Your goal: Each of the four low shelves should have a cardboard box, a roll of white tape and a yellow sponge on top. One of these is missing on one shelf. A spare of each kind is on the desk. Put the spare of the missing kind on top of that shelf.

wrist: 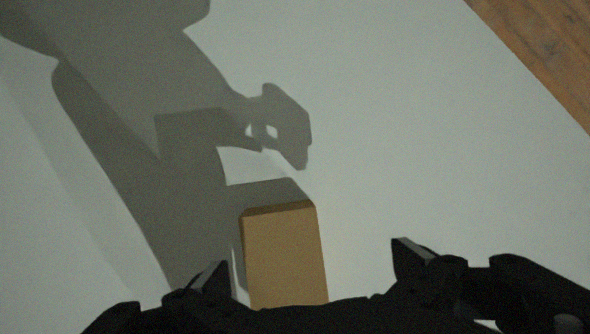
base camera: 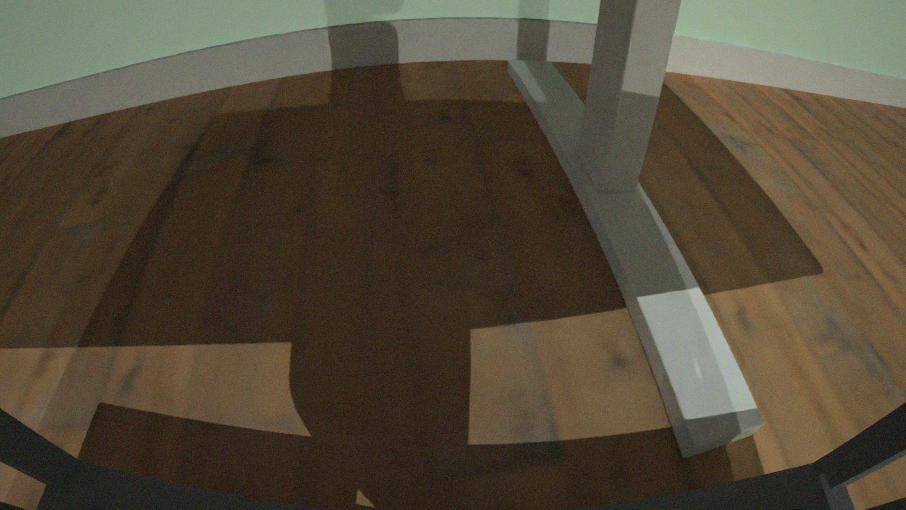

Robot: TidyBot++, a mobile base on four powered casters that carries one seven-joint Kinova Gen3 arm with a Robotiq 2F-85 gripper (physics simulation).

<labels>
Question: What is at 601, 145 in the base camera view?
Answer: A desk.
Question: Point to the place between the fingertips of my gripper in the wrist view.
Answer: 311, 267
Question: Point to a brown cardboard box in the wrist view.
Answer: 281, 244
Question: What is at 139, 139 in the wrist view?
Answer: A desk.
</labels>
